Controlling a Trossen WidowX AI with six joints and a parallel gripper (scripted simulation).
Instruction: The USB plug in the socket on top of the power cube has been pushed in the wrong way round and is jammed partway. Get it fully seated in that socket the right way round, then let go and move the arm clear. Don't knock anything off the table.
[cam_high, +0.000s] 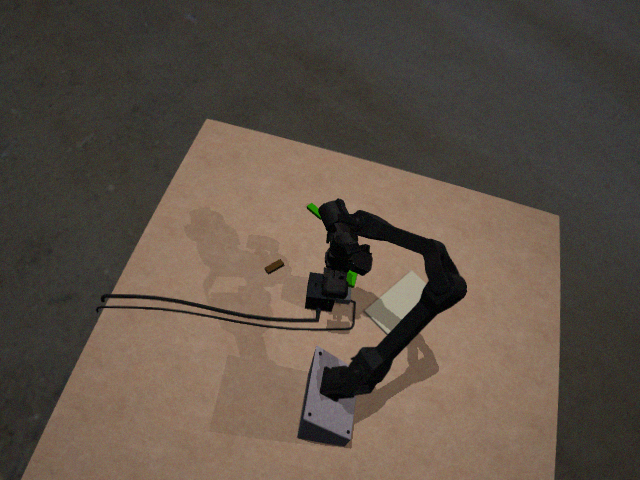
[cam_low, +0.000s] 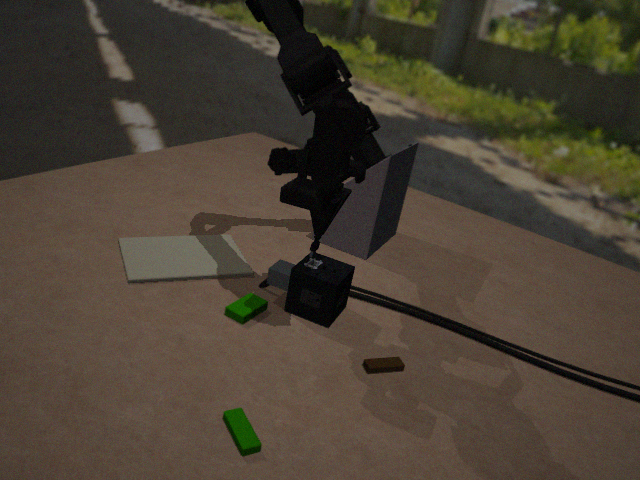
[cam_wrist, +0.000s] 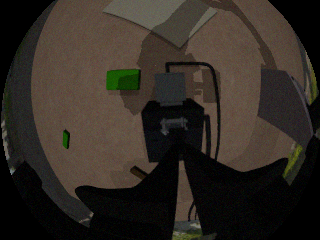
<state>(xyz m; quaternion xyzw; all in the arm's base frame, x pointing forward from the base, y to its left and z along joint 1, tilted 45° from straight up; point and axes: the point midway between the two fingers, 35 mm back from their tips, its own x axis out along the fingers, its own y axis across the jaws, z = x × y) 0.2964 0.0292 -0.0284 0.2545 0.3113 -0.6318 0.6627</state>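
The dark USB plug is 2 cm below my gripper tip. From my gripper tip the other things lie so: brown block 7 cm ahead, 17 cm to the left, 12 cm below; pale flat card 2 cm ahead, 23 cm to the right, 12 cm below; USB socket 6 cm below.
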